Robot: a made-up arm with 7 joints. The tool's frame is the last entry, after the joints.
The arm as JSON. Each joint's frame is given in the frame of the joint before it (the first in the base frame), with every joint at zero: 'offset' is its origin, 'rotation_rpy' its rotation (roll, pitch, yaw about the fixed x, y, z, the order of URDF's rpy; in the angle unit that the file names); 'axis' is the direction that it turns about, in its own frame. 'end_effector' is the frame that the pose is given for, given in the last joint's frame.
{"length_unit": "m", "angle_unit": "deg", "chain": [
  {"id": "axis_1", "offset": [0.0, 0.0, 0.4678], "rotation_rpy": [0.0, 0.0, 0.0], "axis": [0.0, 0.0, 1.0]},
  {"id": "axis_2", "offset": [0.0, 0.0, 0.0], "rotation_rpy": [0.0, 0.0, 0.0], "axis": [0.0, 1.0, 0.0]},
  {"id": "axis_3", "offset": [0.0, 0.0, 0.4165], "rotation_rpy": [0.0, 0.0, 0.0], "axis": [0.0, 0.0, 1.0]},
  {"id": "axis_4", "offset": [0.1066, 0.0, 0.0], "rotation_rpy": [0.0, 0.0, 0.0], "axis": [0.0, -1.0, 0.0]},
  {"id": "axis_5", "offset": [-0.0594, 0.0, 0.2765], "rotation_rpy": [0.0, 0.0, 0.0], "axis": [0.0, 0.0, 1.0]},
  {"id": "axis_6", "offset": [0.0, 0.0, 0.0], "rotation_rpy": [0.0, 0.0, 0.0], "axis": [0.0, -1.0, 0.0]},
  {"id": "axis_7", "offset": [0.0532, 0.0, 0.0], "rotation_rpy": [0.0, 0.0, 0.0], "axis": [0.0, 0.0, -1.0]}
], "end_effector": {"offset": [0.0, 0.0, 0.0], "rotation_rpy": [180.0, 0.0, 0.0]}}
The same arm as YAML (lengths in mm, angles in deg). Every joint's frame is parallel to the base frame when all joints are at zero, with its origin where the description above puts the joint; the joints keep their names.
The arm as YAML. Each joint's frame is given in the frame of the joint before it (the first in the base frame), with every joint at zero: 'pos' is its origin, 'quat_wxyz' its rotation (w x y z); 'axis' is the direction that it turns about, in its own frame. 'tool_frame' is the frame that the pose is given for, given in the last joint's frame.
length_unit: mm
angle_unit: deg
joints:
  - joint: axis_1
    pos: [0.0, 0.0, 467.8]
    quat_wxyz: [1.0, 0.0, 0.0, 0.0]
    axis: "+z"
  - joint: axis_2
    pos: [0.0, 0.0, 0.0]
    quat_wxyz: [1.0, 0.0, 0.0, 0.0]
    axis: "+y"
  - joint: axis_3
    pos: [0.0, 0.0, 416.5]
    quat_wxyz: [1.0, 0.0, 0.0, 0.0]
    axis: "+z"
  - joint: axis_4
    pos: [106.6, 0.0, 0.0]
    quat_wxyz: [1.0, 0.0, 0.0, 0.0]
    axis: "-y"
  - joint: axis_5
    pos: [-59.4, 0.0, 276.5]
    quat_wxyz: [1.0, 0.0, 0.0, 0.0]
    axis: "+z"
  - joint: axis_6
    pos: [0.0, 0.0, 0.0]
    quat_wxyz: [1.0, 0.0, 0.0, 0.0]
    axis: "-y"
  - joint: axis_7
    pos: [53.2, 0.0, 0.0]
    quat_wxyz: [1.0, 0.0, 0.0, 0.0]
    axis: "-z"
tool_frame:
  pos: [0.0, 0.0, 0.0]
  quat_wxyz: [0.0, 1.0, 0.0, 0.0]

